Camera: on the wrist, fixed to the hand. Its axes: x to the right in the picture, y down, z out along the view.
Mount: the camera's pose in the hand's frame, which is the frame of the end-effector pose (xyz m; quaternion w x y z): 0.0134 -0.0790 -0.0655 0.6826 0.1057 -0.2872 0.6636
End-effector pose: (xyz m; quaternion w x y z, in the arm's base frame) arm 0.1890 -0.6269 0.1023 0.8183 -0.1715 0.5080 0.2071
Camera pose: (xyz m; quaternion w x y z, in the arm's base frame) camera 0.1851 -0.7244 0.0679 0.5852 0.3660 0.2474 0.6800
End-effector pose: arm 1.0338 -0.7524 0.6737 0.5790 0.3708 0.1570 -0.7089
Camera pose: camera 0.9815 -0.6970 0.6036 0.8716 0.2149 -0.3801 -0.2228
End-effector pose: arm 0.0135 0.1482 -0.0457 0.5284 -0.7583 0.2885 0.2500
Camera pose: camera 0.0833 0.1057 0.0178 0.3578 -0.1985 0.5748 0.7086
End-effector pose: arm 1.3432 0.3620 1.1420 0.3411 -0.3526 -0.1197 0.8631
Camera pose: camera 1.4213 0.4272 1.1229 0.3370 0.0362 -0.1456 -0.9295
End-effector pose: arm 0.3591 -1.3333 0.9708 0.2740 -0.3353 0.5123 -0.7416
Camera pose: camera 0.2948 -1.2799 1.0319 0.8618 -0.0729 0.4151 -0.2823
